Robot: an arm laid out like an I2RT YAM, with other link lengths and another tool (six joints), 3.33 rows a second.
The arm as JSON. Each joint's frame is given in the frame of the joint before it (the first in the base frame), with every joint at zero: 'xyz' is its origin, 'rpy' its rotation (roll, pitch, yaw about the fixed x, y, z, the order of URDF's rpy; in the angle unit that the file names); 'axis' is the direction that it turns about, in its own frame. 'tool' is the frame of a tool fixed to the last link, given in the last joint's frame.
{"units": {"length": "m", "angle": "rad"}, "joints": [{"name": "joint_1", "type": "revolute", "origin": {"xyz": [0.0, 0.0, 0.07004], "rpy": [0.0, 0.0, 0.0]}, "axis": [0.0, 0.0, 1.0]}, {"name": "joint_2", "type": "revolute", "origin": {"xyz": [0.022, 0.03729, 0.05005], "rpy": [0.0, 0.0, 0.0]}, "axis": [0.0, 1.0, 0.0]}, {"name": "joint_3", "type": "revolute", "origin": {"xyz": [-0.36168, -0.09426, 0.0], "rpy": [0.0, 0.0, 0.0]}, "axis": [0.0, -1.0, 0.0]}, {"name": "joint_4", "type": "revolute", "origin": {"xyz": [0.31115, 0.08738, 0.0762], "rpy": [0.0, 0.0, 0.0]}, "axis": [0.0, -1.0, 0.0]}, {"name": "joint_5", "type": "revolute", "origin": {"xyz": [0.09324, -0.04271, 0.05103], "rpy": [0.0, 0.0, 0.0]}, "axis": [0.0, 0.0, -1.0]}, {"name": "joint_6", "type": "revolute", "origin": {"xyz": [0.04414, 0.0, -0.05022], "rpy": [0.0, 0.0, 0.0]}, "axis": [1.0, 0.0, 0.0]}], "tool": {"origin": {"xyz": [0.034, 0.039, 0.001], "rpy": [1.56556, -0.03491, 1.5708]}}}
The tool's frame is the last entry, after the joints.
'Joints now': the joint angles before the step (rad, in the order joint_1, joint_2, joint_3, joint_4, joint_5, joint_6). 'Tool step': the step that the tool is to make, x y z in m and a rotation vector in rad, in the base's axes. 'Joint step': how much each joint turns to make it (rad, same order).
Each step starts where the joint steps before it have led.
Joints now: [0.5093 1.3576 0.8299 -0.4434 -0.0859 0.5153]
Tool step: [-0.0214 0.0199 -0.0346 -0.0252 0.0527 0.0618]
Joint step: [0.0798 0.0337 -0.0689 0.0460 0.0046 0.0184]
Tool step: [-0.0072 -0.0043 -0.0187 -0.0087 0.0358 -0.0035]
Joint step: [-0.0002 0.0093 -0.0462 0.0217 -0.0093 0.0092]
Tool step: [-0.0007 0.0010 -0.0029 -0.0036 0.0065 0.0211]
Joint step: [0.0001 0.0091 -0.0001 0.0000 -0.0107 -0.0181]
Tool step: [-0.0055 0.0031 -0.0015 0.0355 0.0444 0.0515]
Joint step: [0.0000 0.0092 0.0001 -0.0109 -0.0721 -0.0202]
